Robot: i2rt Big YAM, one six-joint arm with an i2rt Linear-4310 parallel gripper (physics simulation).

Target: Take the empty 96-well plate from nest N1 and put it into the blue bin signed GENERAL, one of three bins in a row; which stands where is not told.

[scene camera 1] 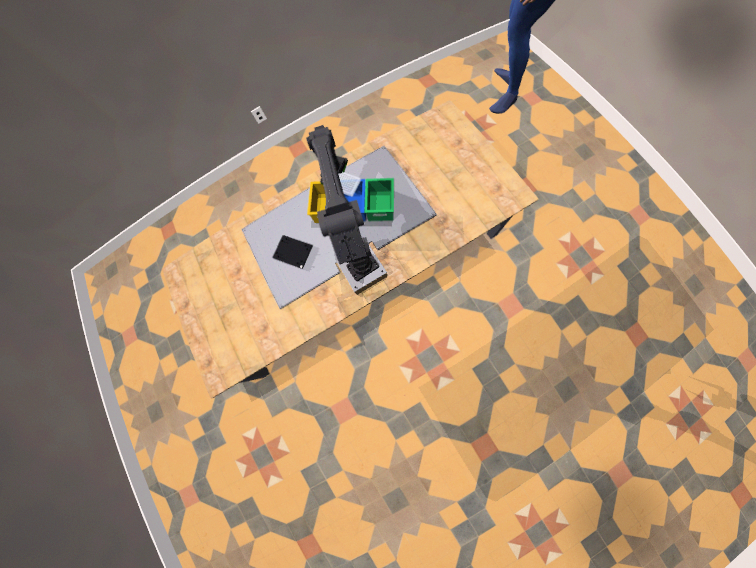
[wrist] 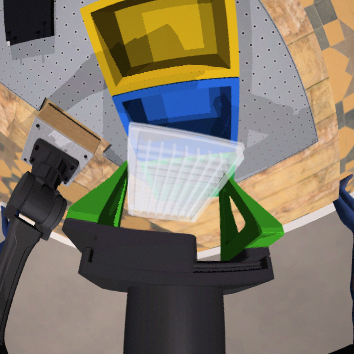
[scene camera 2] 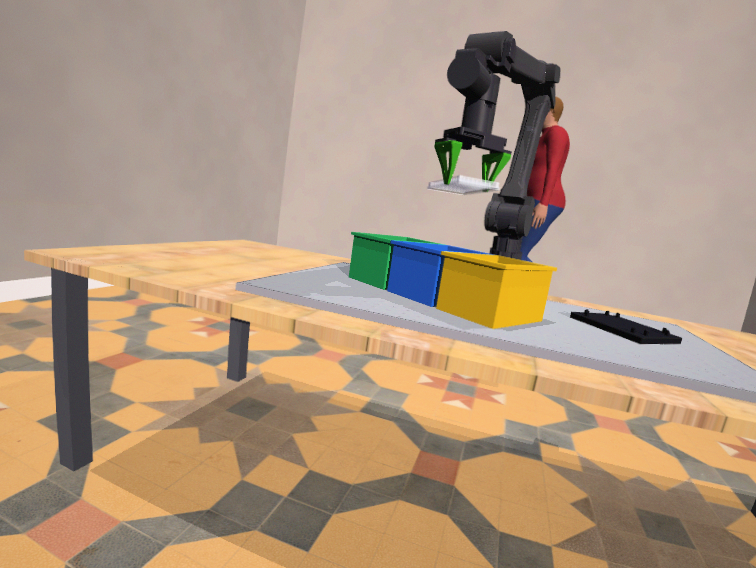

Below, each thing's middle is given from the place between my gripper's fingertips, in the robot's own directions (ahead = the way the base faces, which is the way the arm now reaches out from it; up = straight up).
My hand is 2 cm past the clear 96-well plate [scene camera 2: 462,185] and 1 cm to the left of it. Round my hand: black nest [scene camera 2: 620,326]: 34 cm to the left, 21 cm below, 4 cm behind.
